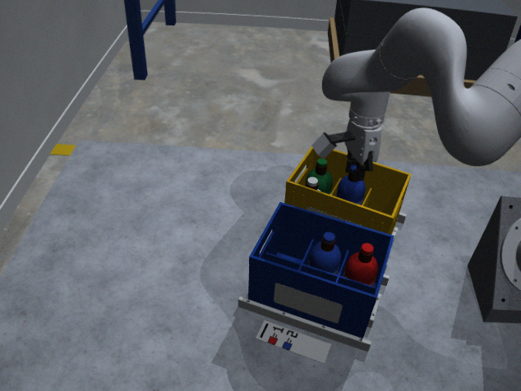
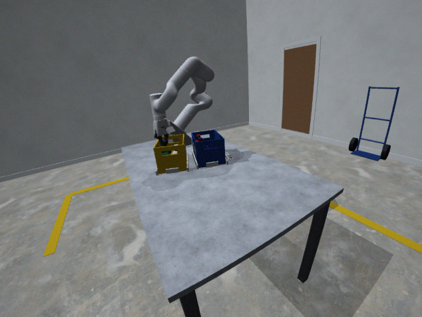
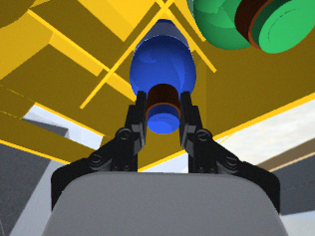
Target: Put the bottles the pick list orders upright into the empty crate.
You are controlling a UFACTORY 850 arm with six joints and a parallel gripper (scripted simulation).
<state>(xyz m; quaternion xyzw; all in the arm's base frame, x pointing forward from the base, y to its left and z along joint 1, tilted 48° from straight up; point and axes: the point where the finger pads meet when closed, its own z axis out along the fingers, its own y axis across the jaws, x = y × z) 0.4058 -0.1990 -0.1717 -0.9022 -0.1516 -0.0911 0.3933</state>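
Now: the yellow crate 20 mm ahead of my hand, 40 mm to the left of it and 80 mm below it. The rest, counted from my hand: white-capped bottle (110 mm ahead, 40 mm to the left, 80 mm below); then red-label bottle (260 mm to the left, 80 mm below); then green bottle (80 mm ahead, 40 mm to the right, 80 mm below).
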